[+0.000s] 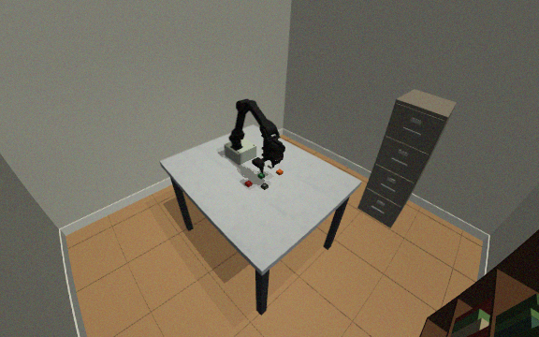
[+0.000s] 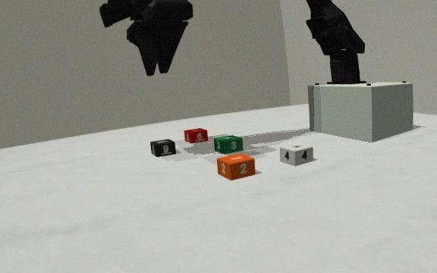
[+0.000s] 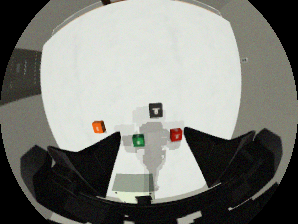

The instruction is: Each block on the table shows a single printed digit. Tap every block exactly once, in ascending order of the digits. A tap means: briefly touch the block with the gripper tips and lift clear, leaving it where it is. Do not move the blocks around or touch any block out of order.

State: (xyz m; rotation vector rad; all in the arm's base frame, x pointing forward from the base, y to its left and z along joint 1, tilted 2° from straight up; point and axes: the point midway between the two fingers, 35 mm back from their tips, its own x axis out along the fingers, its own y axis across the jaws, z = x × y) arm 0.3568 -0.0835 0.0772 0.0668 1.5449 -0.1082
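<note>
Right now my gripper tip is 16 cm to the right of the orange block, 12 cm above it and 3 cm past it. Round my gripper tip: red block 12 cm below, 9 cm behind, 7 cm to the right; then black block 12 cm below, 2 cm to the right, 1 cm behind; then green block 12 cm below, 9 cm behind, 5 cm to the left.
</note>
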